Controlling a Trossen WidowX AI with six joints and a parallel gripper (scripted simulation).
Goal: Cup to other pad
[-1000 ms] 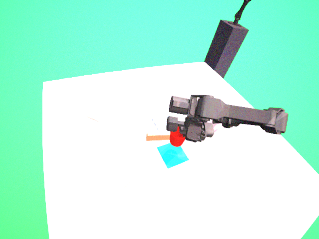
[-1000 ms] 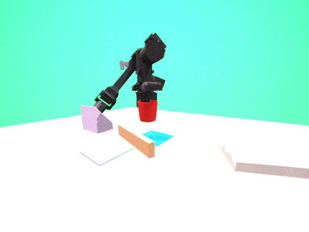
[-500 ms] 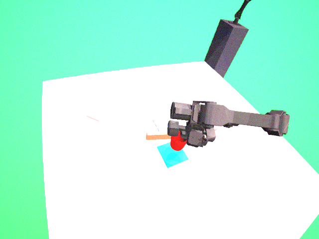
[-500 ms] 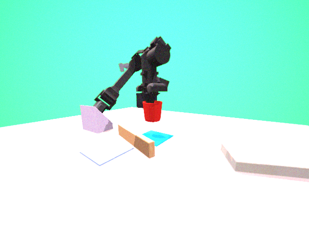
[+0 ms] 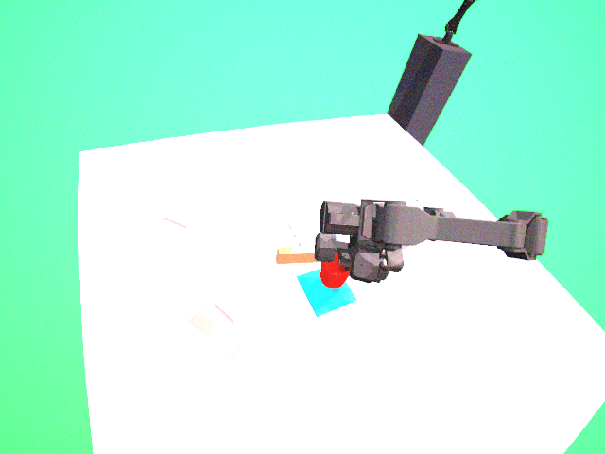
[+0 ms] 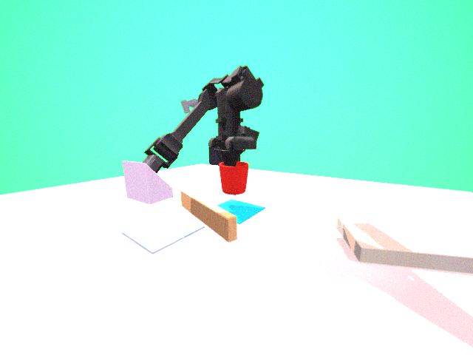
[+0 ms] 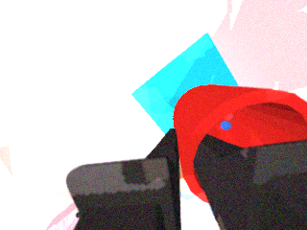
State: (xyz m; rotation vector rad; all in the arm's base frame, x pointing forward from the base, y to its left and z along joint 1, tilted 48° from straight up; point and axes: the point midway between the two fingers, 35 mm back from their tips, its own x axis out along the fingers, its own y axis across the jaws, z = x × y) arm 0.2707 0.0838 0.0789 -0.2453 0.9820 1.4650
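The blue marble is 40 mm ahead of my gripper tip, 30 mm to the right of it and 20 mm below it. Round my gripper tip: cyan pad (90 mm below, 30 mm ahead, 10 mm to the right); wooden bar (100 mm to the right, 70 mm below, 10 mm ahead); red cup (30 mm ahead, 20 mm to the right).
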